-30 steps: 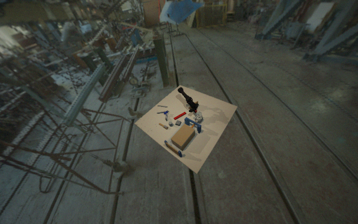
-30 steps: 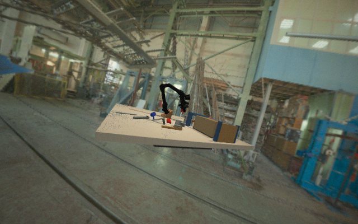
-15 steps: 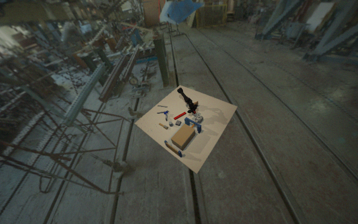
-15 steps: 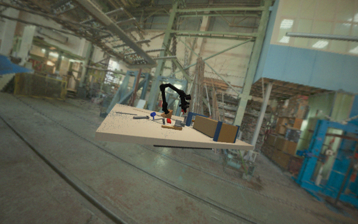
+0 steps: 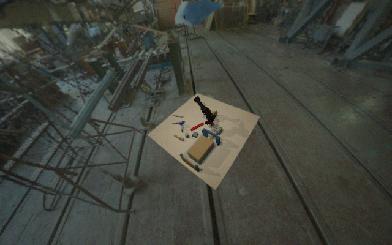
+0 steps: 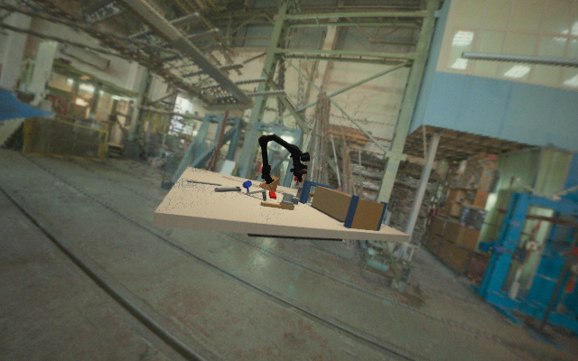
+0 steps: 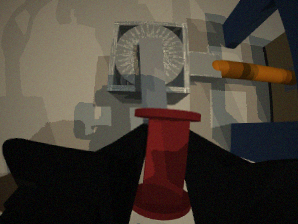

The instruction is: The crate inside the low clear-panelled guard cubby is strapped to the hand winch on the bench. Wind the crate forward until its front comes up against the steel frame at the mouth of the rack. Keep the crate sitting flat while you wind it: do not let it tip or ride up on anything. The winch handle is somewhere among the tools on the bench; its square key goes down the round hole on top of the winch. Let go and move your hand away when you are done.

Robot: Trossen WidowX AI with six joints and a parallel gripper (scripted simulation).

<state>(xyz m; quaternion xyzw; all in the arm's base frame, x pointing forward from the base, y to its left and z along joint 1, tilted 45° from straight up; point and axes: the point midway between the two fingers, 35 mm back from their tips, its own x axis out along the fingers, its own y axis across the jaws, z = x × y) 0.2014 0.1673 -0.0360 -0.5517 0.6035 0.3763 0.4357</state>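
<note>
The winch handle lies 30 mm below my gripper tip and 20 mm to the left of it. From my gripper tip the other things lie so: red knob: 20 mm to the right; blue steel frame: 150 mm ahead, 80 mm to the left, 30 mm below; grey winch: 100 mm below, 80 mm to the left, 20 mm behind.
</note>
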